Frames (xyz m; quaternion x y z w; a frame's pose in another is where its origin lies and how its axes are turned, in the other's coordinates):
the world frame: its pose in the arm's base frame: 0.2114 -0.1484 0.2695 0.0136 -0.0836 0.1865 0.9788
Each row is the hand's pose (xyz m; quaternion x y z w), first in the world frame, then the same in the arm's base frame.
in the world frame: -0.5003 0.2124 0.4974 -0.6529 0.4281 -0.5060 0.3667
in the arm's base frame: -0.4040 -0.1611 0.6744 -0.6716 0.2735 -0.4756 0.4979
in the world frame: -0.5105 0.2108 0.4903 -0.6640 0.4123 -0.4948 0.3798
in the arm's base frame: -0.4116 -0.1659 0.6657 -0.6803 0.2547 -0.4634 0.5075
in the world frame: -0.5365 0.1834 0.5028 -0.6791 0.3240 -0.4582 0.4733
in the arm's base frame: -0.4274 -0.2015 0.6737 -0.6803 0.1571 -0.4126 0.5850
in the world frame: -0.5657 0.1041 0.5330 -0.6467 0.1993 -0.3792 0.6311
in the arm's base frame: -0.4298 -0.2876 0.6989 -0.6299 0.0269 -0.3048 0.7139
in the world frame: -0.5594 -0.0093 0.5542 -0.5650 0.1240 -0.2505 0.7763
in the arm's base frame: -0.3857 -0.3920 0.7214 -0.5446 -0.0455 -0.1460 0.8246
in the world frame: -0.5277 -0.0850 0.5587 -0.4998 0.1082 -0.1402 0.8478
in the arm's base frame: -0.3296 -0.4512 0.7315 -0.4861 -0.0563 -0.0194 0.8718
